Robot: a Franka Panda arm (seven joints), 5 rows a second.
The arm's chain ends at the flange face. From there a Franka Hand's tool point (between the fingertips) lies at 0.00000 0.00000 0.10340 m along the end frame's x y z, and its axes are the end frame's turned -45 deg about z.
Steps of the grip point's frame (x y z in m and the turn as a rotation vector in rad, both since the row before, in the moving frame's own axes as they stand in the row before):
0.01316, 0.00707, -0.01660, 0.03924, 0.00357, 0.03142
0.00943, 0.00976, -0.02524, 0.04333, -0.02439, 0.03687
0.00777, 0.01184, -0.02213, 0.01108, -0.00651, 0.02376
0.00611, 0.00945, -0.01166, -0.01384, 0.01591, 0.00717
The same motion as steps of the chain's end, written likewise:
0.01686, -0.00114, -0.01652, 0.03027, -0.02522, 0.03142
0.01849, 0.00171, -0.02511, 0.01339, -0.04789, 0.03687
0.01515, 0.00323, -0.02212, 0.00323, -0.01244, 0.02376
0.00883, 0.00251, -0.01164, 0.00146, 0.02104, 0.00717

